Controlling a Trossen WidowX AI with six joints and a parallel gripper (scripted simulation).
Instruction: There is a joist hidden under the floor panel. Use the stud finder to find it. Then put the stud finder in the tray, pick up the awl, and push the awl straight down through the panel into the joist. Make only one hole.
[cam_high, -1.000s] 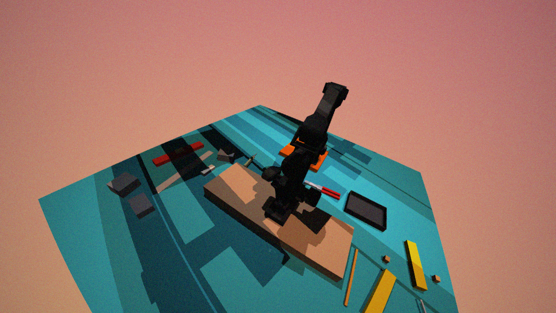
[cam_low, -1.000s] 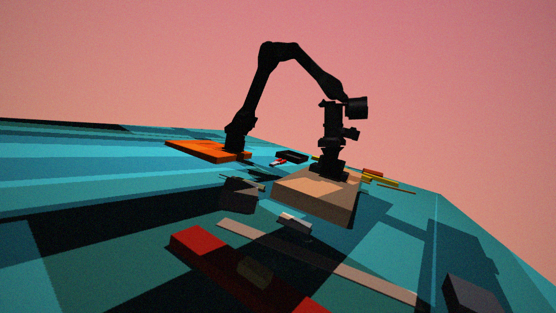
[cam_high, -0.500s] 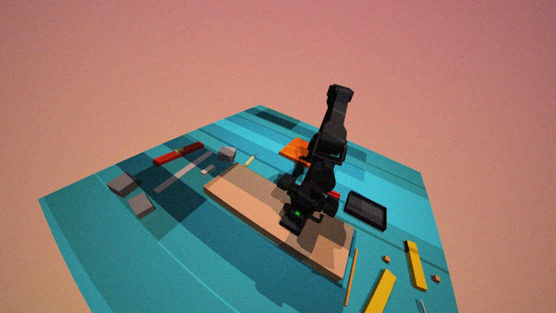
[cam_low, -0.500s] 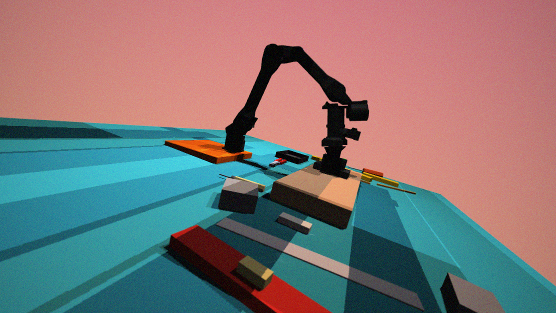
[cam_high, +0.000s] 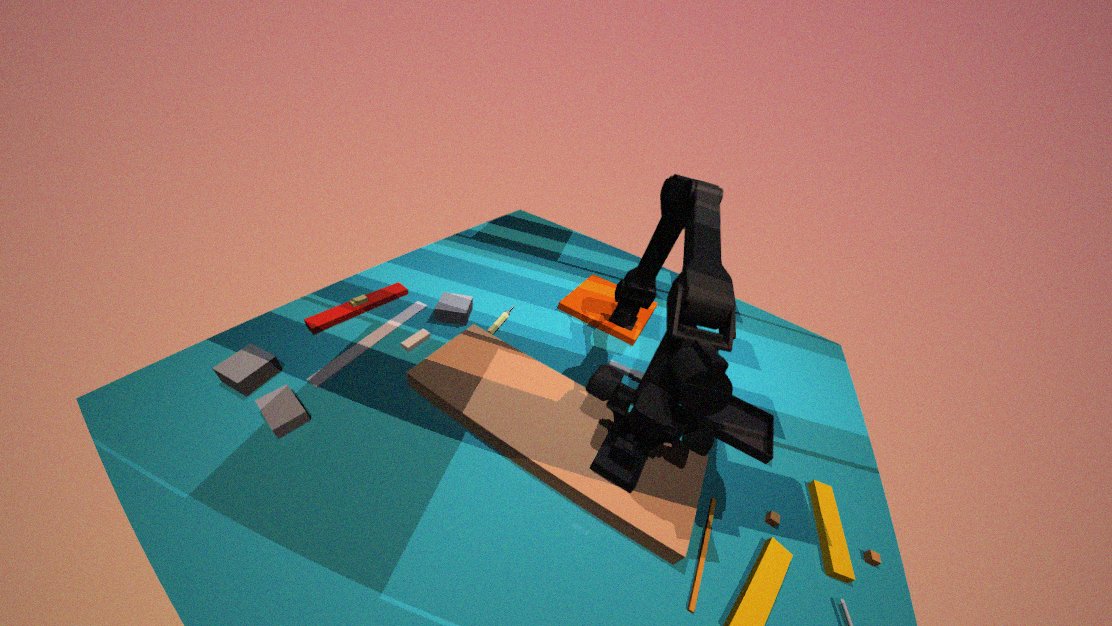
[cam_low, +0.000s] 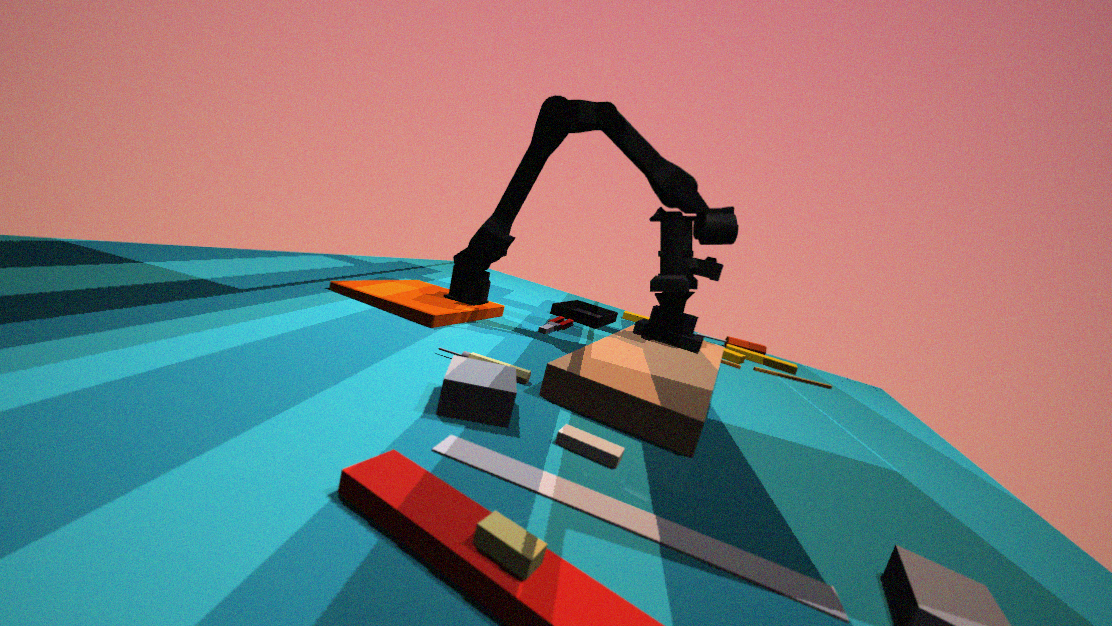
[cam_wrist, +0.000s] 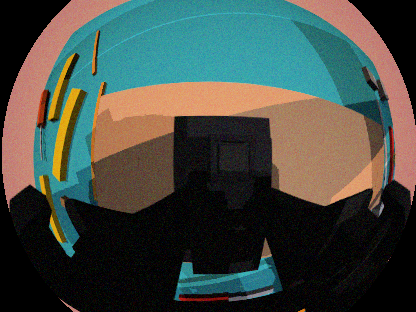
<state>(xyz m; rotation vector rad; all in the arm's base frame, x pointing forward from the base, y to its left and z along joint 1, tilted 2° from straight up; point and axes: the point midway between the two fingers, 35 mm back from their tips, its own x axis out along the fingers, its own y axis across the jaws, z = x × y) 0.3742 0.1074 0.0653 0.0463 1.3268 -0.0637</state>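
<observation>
Now: the black tray 22 cm behind my gripper tip, 19 cm to the left of it and 5 cm below it. Round my gripper tip: stud finder 1 cm ahead, 2 cm above; green light 2 cm ahead, 3 cm above; awl 21 cm behind, 36 cm to the right, 6 cm below.
</observation>
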